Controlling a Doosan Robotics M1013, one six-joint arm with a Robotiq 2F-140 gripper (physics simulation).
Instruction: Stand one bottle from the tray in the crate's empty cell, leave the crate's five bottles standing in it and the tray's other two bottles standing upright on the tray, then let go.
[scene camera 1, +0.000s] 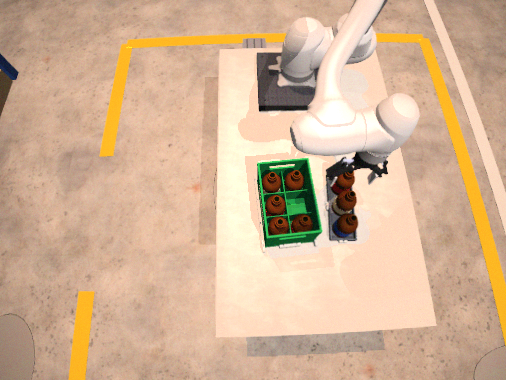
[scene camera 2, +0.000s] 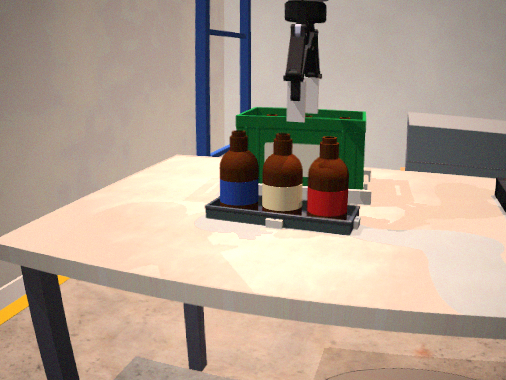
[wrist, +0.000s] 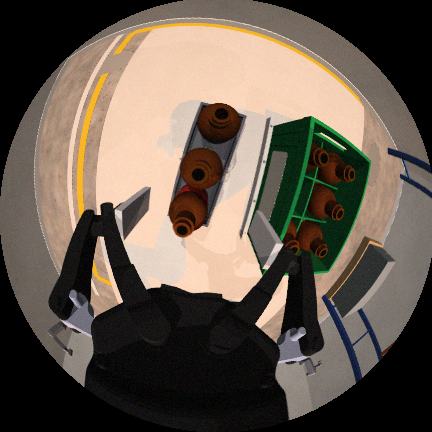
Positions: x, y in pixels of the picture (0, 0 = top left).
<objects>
My gripper shows in scene camera 1, in scene camera 2 (303, 117) and in the wrist view. One and the same spot on my gripper: (wrist: 69, 299) is (scene camera 1: 383, 163).
</objects>
